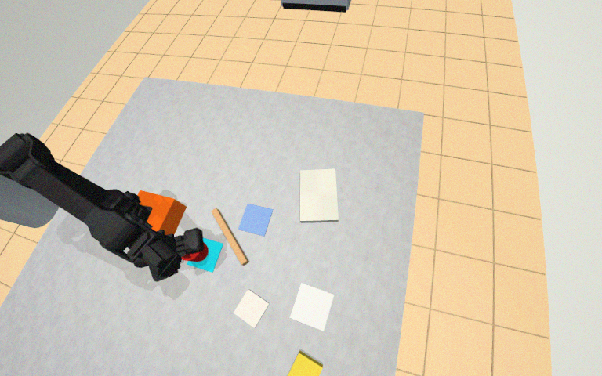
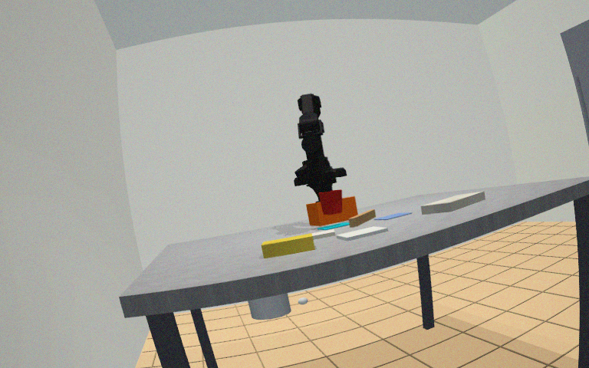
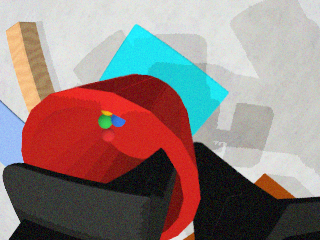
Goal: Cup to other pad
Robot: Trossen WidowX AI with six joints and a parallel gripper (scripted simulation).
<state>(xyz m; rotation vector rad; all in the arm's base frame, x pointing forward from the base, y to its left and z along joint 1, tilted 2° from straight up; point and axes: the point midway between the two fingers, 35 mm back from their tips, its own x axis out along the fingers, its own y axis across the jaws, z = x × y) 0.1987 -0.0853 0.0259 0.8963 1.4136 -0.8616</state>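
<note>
My gripper tip is 20 mm short of the cyan pad, 10 mm to the right of it and 90 mm above it. Round my gripper tip: wooden bar: 90 mm ahead, 80 mm to the left, 70 mm below; red cup: 30 mm ahead, 10 mm to the left; light blue pad: 160 mm ahead, 160 mm to the left, 90 mm below.
</note>
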